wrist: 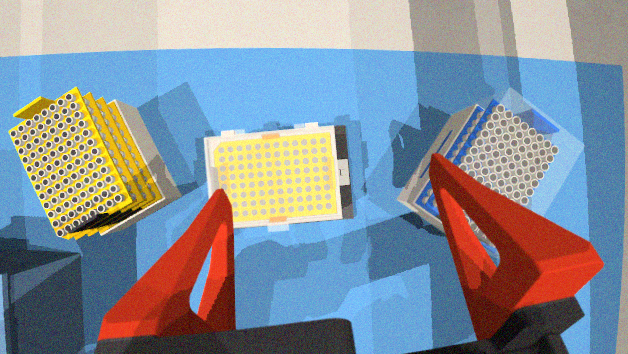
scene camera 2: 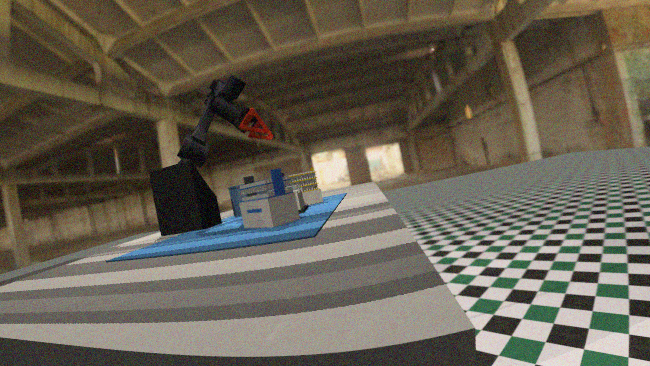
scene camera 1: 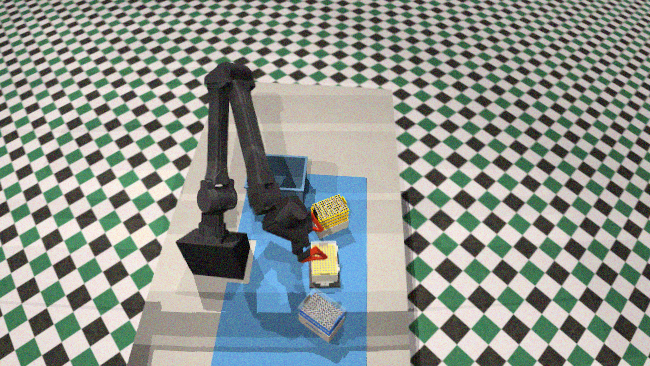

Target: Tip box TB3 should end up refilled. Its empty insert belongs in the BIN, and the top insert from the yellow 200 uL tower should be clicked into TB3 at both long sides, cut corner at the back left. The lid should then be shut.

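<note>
Tip box TB3 [scene camera 1: 325,262] [wrist: 277,175] stands mid-mat, its label too small to read fully. It holds a pale yellow insert with flat grey dots, seen through what looks like a shut frosted lid. The insert's cut corner is at upper left in the wrist view. The yellow tower [scene camera 1: 330,212] [scene camera 2: 302,180] [wrist: 70,160] has several stacked inserts, the top one full of tips, on a white base. The blue-grey BIN [scene camera 1: 287,172] is partly hidden by the arm; no insert shows inside. My gripper [scene camera 1: 323,243] [scene camera 2: 270,137] [wrist: 327,180] is open and empty, high above TB3.
A tower with blue inserts [scene camera 1: 322,315] [scene camera 2: 270,210] [wrist: 505,155] stands askew on the other side of TB3 from the yellow tower, under a clear cover. The blue mat [scene camera 1: 352,280] lies on the pale table [scene camera 1: 350,110]. The black arm base [scene camera 1: 215,255] stands beside the mat.
</note>
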